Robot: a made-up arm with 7 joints.
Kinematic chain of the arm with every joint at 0, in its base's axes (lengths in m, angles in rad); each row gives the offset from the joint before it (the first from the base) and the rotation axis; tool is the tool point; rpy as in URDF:
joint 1: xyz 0 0 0.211 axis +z
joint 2: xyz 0 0 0 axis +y
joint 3: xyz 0 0 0.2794 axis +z
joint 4: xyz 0.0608 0 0 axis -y
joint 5: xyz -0.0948 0 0.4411 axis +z
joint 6: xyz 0 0 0 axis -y
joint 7: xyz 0.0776 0 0 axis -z
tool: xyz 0 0 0 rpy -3.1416 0 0
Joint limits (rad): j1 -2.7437..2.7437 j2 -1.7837..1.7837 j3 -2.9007..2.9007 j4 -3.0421..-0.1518 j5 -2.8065..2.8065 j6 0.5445..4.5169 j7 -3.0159..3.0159
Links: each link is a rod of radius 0.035 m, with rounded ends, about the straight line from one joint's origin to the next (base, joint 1, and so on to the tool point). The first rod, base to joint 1, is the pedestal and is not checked.
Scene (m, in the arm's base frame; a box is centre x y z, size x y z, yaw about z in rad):
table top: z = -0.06
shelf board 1: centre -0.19 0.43 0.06 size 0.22 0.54 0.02 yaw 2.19
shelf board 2: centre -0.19 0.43 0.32 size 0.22 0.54 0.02 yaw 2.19
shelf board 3: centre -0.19 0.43 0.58 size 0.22 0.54 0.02 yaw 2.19
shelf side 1: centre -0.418 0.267 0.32 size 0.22 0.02 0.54 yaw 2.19
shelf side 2: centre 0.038 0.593 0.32 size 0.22 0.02 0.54 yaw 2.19
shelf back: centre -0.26 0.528 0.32 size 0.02 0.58 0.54 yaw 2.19
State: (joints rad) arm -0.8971 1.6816 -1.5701 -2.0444 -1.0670 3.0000 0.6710
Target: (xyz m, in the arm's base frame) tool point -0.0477 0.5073 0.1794
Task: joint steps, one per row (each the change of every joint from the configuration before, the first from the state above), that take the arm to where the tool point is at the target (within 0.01 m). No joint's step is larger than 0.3 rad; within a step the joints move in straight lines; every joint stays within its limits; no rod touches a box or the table.
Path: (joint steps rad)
1: -0.1850 -0.0984 -0.2661 0.0289 0.0995 0.0574 -0.1522
2: -0.1849 -0.0985 -0.2661 0.0288 0.0995 0.0574 -0.1522
3: -0.1850 -0.0984 -0.2662 0.0289 0.0995 0.0574 -0.1522
4: -0.1849 -0.0984 -0.2661 0.0289 0.0995 0.0573 -0.1522
5: -0.1850 -0.0985 -0.2661 0.0288 0.0995 0.0574 -0.1522
6: -0.1027 -0.1973 0.0000 -0.2556 -0.1124 -0.1234 0.1902
7: -0.1027 -0.1974 0.0000 -0.2555 -0.1124 -0.1235 0.1903
8: -0.1026 -0.1973 0.0000 -0.2556 -0.1124 -0.1234 0.1902
9: -0.1027 -0.1973 0.0000 -0.2556 -0.1124 -0.1234 0.1903
10: 0.0959 -0.1907 0.0419 0.2005 0.0279 -0.0797 0.0000
11: 0.0960 -0.1907 0.0418 0.2004 0.0278 -0.0797 0.0000
12: 0.0959 -0.1907 0.0419 0.2005 0.0278 -0.0796 0.0000

